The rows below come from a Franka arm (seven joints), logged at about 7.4 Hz.
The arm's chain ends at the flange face. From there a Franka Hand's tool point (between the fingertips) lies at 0.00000 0.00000 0.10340 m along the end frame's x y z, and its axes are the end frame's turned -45 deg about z.
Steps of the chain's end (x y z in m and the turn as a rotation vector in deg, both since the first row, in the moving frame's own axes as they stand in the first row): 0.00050 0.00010 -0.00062 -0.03 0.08 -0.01; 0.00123 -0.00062 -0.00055 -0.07 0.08 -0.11; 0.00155 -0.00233 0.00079 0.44 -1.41 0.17; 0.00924 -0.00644 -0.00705 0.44 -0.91 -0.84; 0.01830 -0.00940 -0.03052 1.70 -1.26 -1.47; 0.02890 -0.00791 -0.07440 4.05 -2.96 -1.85
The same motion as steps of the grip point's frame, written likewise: 0.00035 0.00056 -0.00062 -0.08 0.04 -0.01; 0.00132 0.00062 -0.00055 -0.11 0.01 -0.11; 0.00151 -0.00291 0.00076 1.31 -0.69 0.17; 0.01048 0.00026 -0.00707 0.95 -0.33 -0.84; 0.02010 0.00251 -0.03059 2.09 0.31 -1.47; 0.02727 0.00589 -0.07480 4.96 0.77 -1.85
